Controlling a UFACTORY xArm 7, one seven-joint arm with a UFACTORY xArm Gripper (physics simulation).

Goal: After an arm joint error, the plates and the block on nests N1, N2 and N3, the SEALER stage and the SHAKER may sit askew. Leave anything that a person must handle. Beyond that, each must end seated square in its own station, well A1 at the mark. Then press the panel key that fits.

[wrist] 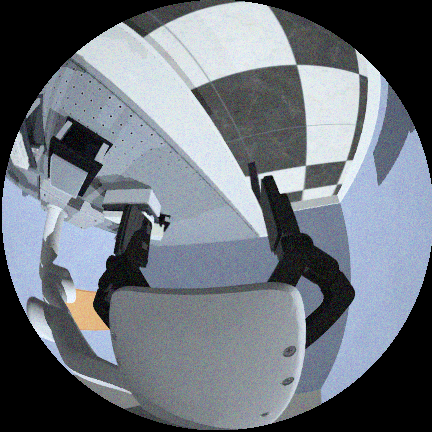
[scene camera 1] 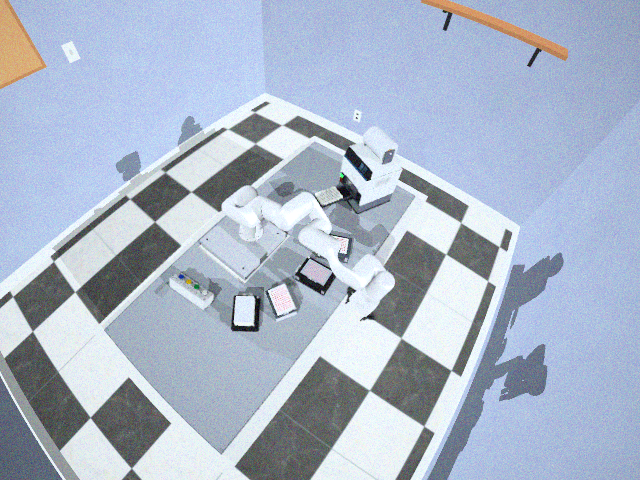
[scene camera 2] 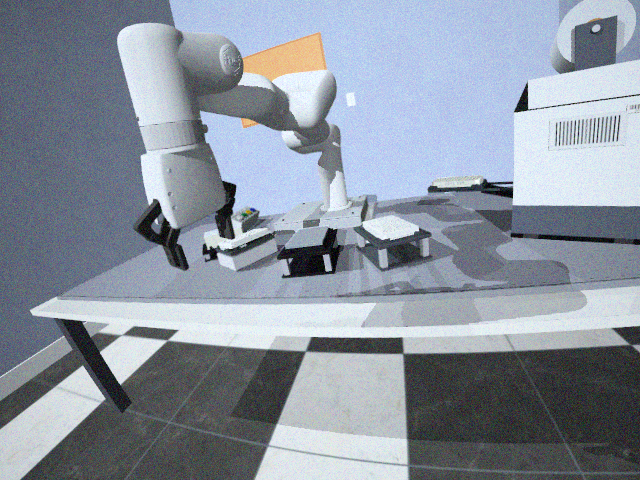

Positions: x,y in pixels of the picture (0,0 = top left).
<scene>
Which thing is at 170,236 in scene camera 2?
My gripper.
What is my gripper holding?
Nothing.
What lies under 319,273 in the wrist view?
My gripper.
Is my gripper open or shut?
Open.
</scene>
